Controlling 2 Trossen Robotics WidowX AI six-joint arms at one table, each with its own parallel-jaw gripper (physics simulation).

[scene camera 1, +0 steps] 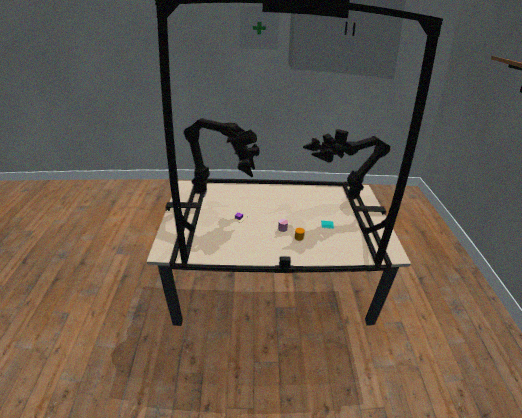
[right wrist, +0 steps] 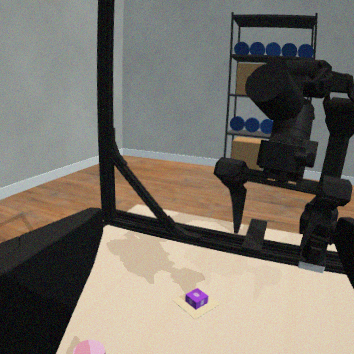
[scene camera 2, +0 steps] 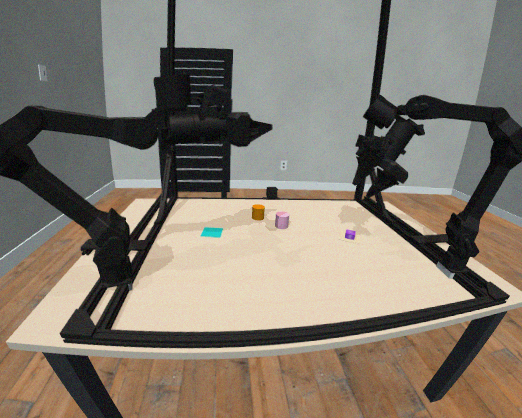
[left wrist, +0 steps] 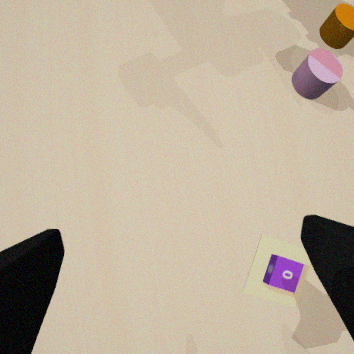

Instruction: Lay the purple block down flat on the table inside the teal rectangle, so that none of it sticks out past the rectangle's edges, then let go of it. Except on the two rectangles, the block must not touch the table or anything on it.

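Note:
The purple block lies flat on the pale yellow rectangle. The teal rectangle lies bare, far from the block, across the table; it does not show in the wrist views. My left gripper is open and empty, pointing down above the table; in the left wrist view the block shows beside the right-hand finger. My right gripper is open and empty, level and high above the table.
A pink cylinder and an orange cylinder stand between the block and the teal rectangle. Black frame rails edge the table, with upright posts at its corners.

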